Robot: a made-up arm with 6 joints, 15 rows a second.
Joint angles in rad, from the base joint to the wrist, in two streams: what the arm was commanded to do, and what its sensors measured. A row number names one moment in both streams.
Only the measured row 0 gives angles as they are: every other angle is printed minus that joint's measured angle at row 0.
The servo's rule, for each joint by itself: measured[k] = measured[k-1] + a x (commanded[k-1-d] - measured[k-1]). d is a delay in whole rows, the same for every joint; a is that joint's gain. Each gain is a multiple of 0.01, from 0.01 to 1. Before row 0 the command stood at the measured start. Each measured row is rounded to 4 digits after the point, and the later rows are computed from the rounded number. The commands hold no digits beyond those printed.
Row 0, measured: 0.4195 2.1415 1.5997 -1.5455 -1.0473 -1.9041
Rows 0 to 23, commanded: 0.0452 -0.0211 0.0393 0.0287 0.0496 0.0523; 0.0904 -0.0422 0.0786 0.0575 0.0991 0.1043; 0.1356 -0.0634 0.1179 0.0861 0.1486 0.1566; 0.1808 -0.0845 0.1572 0.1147 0.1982 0.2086; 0.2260 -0.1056 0.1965 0.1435 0.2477 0.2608; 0.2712 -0.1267 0.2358 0.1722 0.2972 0.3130; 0.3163 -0.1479 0.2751 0.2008 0.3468 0.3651; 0.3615 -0.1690 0.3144 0.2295 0.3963 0.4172; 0.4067 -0.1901 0.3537 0.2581 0.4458 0.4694; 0.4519 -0.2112 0.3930 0.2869 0.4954 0.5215; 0.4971 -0.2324 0.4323 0.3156 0.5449 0.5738; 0.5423 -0.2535 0.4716 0.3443 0.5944 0.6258; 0.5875 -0.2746 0.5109 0.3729 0.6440 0.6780; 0.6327 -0.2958 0.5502 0.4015 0.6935 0.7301; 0.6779 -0.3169 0.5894 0.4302 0.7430 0.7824; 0.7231 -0.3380 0.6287 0.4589 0.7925 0.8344; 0.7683 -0.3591 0.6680 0.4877 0.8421 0.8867; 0.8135 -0.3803 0.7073 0.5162 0.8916 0.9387; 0.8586 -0.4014 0.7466 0.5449 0.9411 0.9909; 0.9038 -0.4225 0.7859 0.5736 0.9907 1.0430; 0.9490 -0.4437 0.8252 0.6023 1.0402 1.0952; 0.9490 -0.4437 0.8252 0.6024 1.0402 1.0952; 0.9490 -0.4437 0.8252 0.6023 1.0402 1.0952; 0.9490 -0.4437 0.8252 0.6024 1.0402 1.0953
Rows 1 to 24, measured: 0.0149 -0.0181 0.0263 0.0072 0.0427 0.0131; 0.0398 -0.0388 0.0613 0.0198 0.0912 0.0359; 0.0714 -0.0600 0.0992 0.0364 0.1406 0.0661; 0.1075 -0.0811 0.1381 0.0560 0.1901 0.1017; 0.1466 -0.1022 0.1772 0.0779 0.2396 0.1415; 0.1877 -0.1233 0.2165 0.1015 0.2891 0.1844; 0.2301 -0.1445 0.2558 0.1263 0.3387 0.2296; 0.2735 -0.1656 0.2951 0.1521 0.3882 0.2765; 0.3175 -0.1867 0.3344 0.1786 0.4377 0.3247; 0.3619 -0.2078 0.3737 0.2057 0.4873 0.3739; 0.4065 -0.2290 0.4130 0.2332 0.5368 0.4239; 0.4513 -0.2501 0.4523 0.2610 0.5863 0.4744; 0.4962 -0.2712 0.4916 0.2890 0.6359 0.5253; 0.5412 -0.2924 0.5309 0.3171 0.6854 0.5765; 0.5863 -0.3135 0.5701 0.3454 0.7349 0.6280; 0.6314 -0.3346 0.6094 0.3738 0.7844 0.6796; 0.6766 -0.3557 0.6487 0.4023 0.8340 0.7314; 0.7218 -0.3769 0.6880 0.4308 0.8835 0.7832; 0.7669 -0.3980 0.7273 0.4593 0.9330 0.8351; 0.8121 -0.4191 0.7666 0.4879 0.9826 0.8871; 0.8573 -0.4403 0.8059 0.5165 1.0321 0.9391; 0.8876 -0.4432 0.8188 0.5380 1.0391 0.9781; 0.9079 -0.4436 0.8231 0.5541 1.0400 1.0074; 0.9215 -0.4437 0.8245 0.5662 1.0402 1.0294
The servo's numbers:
d 0
a 0.33 0.86 0.67 0.25 0.86 0.25

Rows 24 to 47, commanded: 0.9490 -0.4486 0.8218 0.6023 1.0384 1.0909; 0.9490 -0.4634 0.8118 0.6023 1.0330 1.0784; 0.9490 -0.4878 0.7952 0.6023 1.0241 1.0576; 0.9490 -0.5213 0.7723 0.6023 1.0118 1.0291; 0.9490 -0.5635 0.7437 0.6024 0.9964 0.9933; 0.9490 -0.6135 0.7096 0.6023 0.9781 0.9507; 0.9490 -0.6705 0.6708 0.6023 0.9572 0.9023; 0.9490 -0.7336 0.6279 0.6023 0.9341 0.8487; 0.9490 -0.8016 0.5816 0.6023 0.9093 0.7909; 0.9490 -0.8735 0.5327 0.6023 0.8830 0.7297; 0.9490 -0.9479 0.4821 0.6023 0.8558 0.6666; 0.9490 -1.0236 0.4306 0.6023 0.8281 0.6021; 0.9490 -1.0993 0.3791 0.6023 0.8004 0.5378; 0.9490 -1.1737 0.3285 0.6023 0.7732 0.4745; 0.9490 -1.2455 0.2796 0.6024 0.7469 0.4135; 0.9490 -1.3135 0.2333 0.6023 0.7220 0.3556; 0.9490 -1.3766 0.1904 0.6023 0.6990 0.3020; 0.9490 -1.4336 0.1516 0.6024 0.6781 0.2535; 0.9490 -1.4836 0.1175 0.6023 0.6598 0.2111; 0.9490 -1.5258 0.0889 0.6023 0.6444 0.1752; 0.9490 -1.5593 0.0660 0.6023 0.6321 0.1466; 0.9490 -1.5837 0.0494 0.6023 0.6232 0.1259; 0.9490 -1.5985 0.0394 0.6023 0.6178 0.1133; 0.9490 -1.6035 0.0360 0.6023 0.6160 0.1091
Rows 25 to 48, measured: 0.9306 -0.4479 0.8227 0.5752 1.0387 1.0448; 0.9367 -0.4612 0.8154 0.5820 1.0338 1.0532; 0.9408 -0.4841 0.8019 0.5871 1.0255 1.0543; 0.9435 -0.5161 0.7821 0.5909 1.0137 1.0480; 0.9453 -0.5569 0.7564 0.5938 0.9988 1.0343; 0.9465 -0.6056 0.7250 0.5959 0.9810 1.0134; 0.9473 -0.6614 0.6887 0.5975 0.9605 0.9856; 0.9479 -0.7235 0.6480 0.5987 0.9378 0.9514; 0.9483 -0.7907 0.6035 0.5996 0.9133 0.9113; 0.9485 -0.8619 0.5561 0.6003 0.8872 0.8659; 0.9487 -0.9359 0.5065 0.6008 0.8602 0.8161; 0.9488 -1.0113 0.4556 0.6012 0.8326 0.7626; 0.9489 -1.0870 0.4043 0.6015 0.8049 0.7064; 0.9489 -1.1616 0.3535 0.6017 0.7776 0.6484; 0.9489 -1.2338 0.3040 0.6019 0.7512 0.5897; 0.9489 -1.3023 0.2566 0.6020 0.7261 0.5312; 0.9489 -1.3662 0.2122 0.6021 0.7028 0.4739; 0.9489 -1.4242 0.1716 0.6022 0.6816 0.4188; 0.9489 -1.4753 0.1354 0.6022 0.6629 0.3669; 0.9489 -1.5187 0.1042 0.6022 0.6470 0.3190; 0.9489 -1.5536 0.0786 0.6022 0.6342 0.2759; 0.9489 -1.5795 0.0590 0.6022 0.6247 0.2384; 0.9489 -1.5958 0.0459 0.6022 0.6188 0.2071; 0.9489 -1.6024 0.0393 0.6022 0.6164 0.1826
